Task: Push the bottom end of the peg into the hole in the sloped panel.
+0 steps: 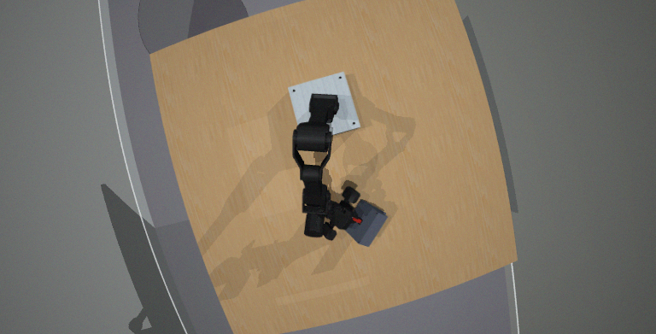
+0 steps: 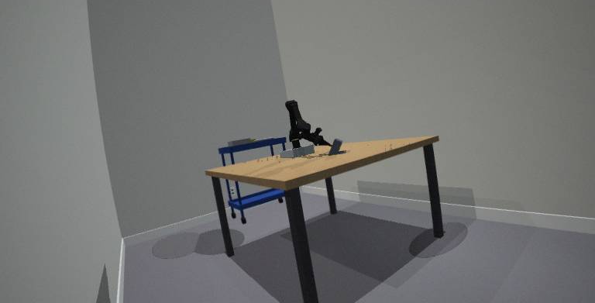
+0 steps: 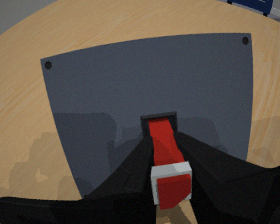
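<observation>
Now: the red peg 10 mm behind my gripper tip and 10 mm to the right of it. Also, from my gripper tip: sloped panel: 30 mm ahead, 30 mm to the left, 20 mm below.
</observation>
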